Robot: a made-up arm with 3 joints. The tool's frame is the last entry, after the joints. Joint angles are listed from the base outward. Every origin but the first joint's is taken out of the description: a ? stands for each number. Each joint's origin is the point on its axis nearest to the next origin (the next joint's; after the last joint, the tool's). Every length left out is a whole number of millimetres.
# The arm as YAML. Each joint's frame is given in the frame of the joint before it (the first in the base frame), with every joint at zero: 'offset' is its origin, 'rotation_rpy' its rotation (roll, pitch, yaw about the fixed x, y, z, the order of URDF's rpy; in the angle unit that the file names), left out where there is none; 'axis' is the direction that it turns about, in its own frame. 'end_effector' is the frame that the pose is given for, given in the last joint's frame.
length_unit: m
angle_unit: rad
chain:
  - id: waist
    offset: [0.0, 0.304, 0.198]
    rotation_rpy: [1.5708, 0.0, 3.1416]
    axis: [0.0, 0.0, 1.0]
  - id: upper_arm
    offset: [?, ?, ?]
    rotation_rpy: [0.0, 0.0, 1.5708]
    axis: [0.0, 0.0, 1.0]
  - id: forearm
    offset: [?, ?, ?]
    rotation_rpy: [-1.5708, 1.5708, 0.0]
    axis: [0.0, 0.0, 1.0]
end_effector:
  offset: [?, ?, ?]
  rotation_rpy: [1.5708, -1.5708, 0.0]
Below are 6 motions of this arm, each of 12 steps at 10 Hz.
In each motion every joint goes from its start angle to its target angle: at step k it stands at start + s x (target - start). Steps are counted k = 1, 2, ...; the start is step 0. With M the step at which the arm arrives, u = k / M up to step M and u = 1 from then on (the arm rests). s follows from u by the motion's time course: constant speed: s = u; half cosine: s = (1 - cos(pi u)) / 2; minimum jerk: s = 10 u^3 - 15 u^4 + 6 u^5.
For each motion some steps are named. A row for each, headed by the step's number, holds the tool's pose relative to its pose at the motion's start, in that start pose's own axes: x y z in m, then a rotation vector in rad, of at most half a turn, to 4 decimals.
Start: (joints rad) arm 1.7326 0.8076 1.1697
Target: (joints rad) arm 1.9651 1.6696 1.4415
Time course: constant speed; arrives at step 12
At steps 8, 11, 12:
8: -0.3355 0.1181 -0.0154 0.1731 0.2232 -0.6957
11: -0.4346 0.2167 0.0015 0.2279 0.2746 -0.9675
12: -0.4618 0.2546 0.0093 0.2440 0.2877 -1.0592

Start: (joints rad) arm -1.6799 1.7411 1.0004
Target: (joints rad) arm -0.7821 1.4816 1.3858
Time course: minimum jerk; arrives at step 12
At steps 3, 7, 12:
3: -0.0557 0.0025 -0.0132 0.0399 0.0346 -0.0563
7: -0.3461 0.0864 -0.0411 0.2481 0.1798 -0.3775
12: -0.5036 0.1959 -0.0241 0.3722 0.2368 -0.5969

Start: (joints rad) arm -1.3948 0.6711 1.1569
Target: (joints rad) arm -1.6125 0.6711 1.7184
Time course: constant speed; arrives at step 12
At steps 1, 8, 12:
1: 0.0102 -0.0005 -0.0170 0.0468 -0.0069 0.0168
8: 0.0843 0.0203 -0.1278 0.3737 -0.0328 0.1422
12: 0.1247 0.0501 -0.1820 0.5593 -0.0293 0.2186

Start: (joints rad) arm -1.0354 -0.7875 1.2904
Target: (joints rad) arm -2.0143 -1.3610 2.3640
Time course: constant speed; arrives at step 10
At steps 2, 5, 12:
2: 0.0861 0.0249 -0.0680 0.2130 -0.0536 0.3064
5: 0.1721 0.1342 -0.1455 0.5093 -0.0094 0.7852
12: 0.0973 0.3396 -0.2307 0.8414 0.4097 1.5625

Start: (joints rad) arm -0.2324 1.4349 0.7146
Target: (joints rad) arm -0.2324 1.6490 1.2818
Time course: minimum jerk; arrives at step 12
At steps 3, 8, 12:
3: -0.0084 0.0028 -0.0204 0.0587 0.0163 -0.0150
8: -0.0744 0.0529 -0.1425 0.4471 0.1008 -0.1376
12: -0.0959 0.0784 -0.1732 0.5650 0.1176 -0.1824

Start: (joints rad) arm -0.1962 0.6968 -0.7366
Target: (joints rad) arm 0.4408 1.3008 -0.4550
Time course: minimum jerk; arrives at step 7
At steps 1, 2, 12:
1: 0.0002 -0.0011 -0.0006 0.0066 0.0214 0.0193
2: -0.0006 -0.0062 -0.0040 0.0406 0.1355 0.1179
12: -0.0785 -0.0613 0.0079 0.2444 1.0302 0.6985

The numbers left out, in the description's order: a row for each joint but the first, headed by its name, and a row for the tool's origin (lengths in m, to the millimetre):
upper_arm: 0.29 0.073 0.0
forearm: -0.11 0.064 0.0
tool: 0.333 0.053 0.0

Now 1 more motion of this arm.
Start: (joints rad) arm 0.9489 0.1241 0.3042
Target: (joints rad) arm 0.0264 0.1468 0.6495
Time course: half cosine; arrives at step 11
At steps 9, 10, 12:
9: 0.3084 0.0106 -0.1736 0.2994 -0.7441 0.3716
10: 0.3328 0.0156 -0.1739 0.3160 -0.7882 0.4037
12: 0.3412 0.0175 -0.1737 0.3216 -0.8032 0.4149

